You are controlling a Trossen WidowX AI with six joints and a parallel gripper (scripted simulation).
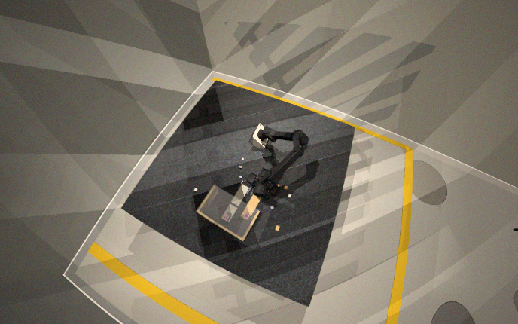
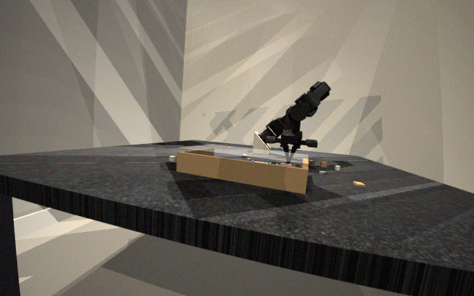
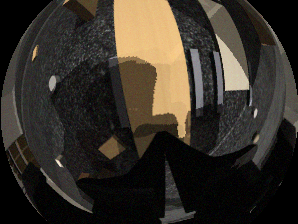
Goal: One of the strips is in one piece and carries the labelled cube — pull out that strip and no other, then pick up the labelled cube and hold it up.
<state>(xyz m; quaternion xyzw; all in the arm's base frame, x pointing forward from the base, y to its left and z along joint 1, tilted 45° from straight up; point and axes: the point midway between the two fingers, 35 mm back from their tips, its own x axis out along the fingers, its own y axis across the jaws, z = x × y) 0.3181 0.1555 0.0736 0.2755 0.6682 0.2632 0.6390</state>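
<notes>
Right now my gripper tip is 100 mm short of the tan strip and 10 mm to the left of it.
</notes>
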